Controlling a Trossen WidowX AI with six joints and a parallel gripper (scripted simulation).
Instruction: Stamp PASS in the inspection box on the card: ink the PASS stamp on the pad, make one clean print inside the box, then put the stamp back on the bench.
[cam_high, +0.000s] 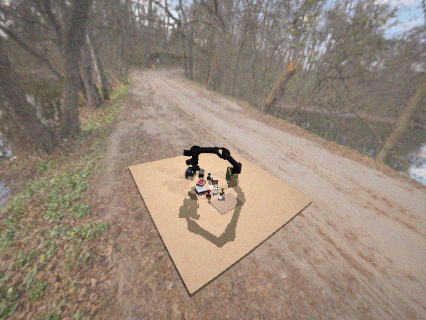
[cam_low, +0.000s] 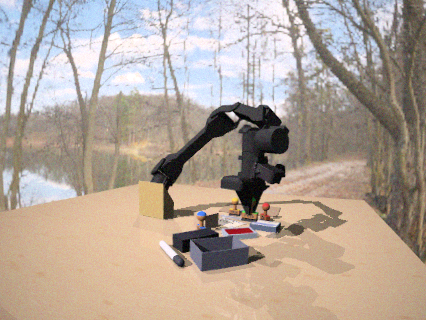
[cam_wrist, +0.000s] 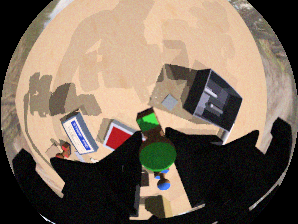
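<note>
The red ink pad lies 4 cm behind my gripper tip, 7 cm to the left of it and 9 cm below it. The rest, counted from my gripper tip: dark tray (4 cm behind, 12 cm to the right, 8 cm below); green-knobbed stamp (right at my gripper tip); black block (12 cm behind, 6 cm to the right, 7 cm below).
</note>
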